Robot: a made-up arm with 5 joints. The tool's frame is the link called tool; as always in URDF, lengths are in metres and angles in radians. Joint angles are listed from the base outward. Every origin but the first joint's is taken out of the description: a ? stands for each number. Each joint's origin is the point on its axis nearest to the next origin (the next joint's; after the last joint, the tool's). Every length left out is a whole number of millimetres.
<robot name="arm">
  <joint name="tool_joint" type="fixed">
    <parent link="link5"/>
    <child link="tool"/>
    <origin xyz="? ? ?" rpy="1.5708 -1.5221 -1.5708"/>
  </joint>
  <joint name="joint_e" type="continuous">
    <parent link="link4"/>
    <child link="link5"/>
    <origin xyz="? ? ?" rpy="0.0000 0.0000 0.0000"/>
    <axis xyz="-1 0 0"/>
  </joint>
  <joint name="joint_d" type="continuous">
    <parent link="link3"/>
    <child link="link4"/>
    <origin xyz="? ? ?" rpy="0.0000 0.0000 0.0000"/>
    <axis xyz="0 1 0"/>
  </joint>
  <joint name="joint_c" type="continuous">
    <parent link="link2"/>
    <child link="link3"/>
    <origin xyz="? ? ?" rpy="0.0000 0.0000 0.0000"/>
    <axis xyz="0 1 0"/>
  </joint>
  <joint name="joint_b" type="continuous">
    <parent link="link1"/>
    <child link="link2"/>
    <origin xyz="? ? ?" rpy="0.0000 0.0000 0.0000"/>
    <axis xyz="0 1 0"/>
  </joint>
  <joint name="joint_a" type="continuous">
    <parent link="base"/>
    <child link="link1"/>
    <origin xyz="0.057 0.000 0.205" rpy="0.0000 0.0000 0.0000"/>
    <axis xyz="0 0 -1"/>
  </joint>
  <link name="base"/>
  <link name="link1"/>
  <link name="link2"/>
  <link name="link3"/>
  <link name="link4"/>
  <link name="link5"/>
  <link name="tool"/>
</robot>
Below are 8 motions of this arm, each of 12 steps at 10 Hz.
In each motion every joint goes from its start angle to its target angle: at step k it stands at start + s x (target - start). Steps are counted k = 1, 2, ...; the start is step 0. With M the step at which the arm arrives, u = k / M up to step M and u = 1 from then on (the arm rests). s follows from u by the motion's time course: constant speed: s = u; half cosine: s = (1 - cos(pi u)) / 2; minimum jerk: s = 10 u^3 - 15 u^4 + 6 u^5.
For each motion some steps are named. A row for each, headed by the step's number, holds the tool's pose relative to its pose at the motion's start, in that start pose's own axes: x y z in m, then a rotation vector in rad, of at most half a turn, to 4 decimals.
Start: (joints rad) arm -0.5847 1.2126 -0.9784 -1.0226 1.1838
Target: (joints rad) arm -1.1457 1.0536 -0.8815 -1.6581 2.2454
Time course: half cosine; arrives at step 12
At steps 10, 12:
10: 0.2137 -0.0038 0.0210 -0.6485 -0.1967 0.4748
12: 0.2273 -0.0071 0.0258 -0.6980 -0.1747 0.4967

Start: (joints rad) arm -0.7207 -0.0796 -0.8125 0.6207 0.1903
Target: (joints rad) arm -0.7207 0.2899 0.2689 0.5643 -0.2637
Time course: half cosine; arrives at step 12
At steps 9, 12:
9: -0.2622 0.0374 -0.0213 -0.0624 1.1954 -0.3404
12: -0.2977 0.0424 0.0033 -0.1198 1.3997 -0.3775

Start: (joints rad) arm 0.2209 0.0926 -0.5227 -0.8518 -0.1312
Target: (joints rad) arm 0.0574 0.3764 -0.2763 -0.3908 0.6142
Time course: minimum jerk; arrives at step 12
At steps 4, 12:
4: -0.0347 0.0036 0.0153 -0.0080 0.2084 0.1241
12: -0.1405 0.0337 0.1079 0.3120 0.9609 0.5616

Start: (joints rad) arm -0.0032 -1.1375 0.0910 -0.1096 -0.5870
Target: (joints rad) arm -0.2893 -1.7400 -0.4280 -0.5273 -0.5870
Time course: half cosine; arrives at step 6
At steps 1, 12:
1: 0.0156 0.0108 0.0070 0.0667 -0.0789 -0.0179
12: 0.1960 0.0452 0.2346 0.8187 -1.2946 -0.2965

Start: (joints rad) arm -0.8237 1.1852 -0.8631 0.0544 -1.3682
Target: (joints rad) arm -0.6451 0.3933 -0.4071 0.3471 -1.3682
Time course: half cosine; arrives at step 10
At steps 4, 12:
4: 0.0342 0.0537 0.0346 0.0059 -0.0592 -0.0223
12: 0.0840 0.1262 0.1329 0.0169 -0.1721 -0.0621

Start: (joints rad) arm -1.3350 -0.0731 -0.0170 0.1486 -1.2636
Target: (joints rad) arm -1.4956 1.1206 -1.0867 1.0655 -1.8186
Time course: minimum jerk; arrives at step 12
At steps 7, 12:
7: -0.0686 -0.1003 -0.1115 -0.6726 0.1513 -0.3067
12: -0.1140 -0.1784 -0.1291 -1.0489 0.1218 -0.4111

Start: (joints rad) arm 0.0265 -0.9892 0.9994 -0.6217 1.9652
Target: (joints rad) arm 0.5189 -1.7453 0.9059 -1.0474 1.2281
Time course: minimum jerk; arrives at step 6
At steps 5, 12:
5: -0.0137 -0.1125 0.1286 -1.1951 0.1573 -0.1462
12: -0.0103 -0.1148 0.1345 -1.2372 0.1364 -0.1390

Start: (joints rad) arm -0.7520 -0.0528 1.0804 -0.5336 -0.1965
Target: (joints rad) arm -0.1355 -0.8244 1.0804 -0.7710 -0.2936
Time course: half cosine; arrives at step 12
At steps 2, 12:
2: 0.0094 -0.0065 0.0060 -0.0193 -0.0746 -0.0248
12: 0.0780 -0.0625 0.1471 -0.3327 -1.1204 -0.0790

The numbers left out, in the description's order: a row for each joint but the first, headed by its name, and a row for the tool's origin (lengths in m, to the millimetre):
tool: 0.000 0.000 0.000
joint_e: 0.054 0.000 0.000
joint_d: 0.157 0.000 0.006
joint_c: 0.045 0.000 0.179
joint_b: 0.041 -0.009 0.000

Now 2 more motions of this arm.
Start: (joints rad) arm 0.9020 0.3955 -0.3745 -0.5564 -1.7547
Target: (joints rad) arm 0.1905 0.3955 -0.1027 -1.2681 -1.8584
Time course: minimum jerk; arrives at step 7
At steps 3, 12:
3: -0.0884 -0.0206 0.0174 0.1026 0.2473 -0.1894
12: -0.2206 -0.0240 0.0956 0.2589 0.6222 -0.5913

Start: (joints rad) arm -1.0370 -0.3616 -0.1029 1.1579 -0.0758
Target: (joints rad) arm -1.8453 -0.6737 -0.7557 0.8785 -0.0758
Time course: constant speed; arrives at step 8
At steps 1, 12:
1: 0.0065 0.0198 0.0236 0.1012 -0.1439 0.0584
12: -0.0154 0.0203 0.2156 0.9970 -1.0566 0.0612

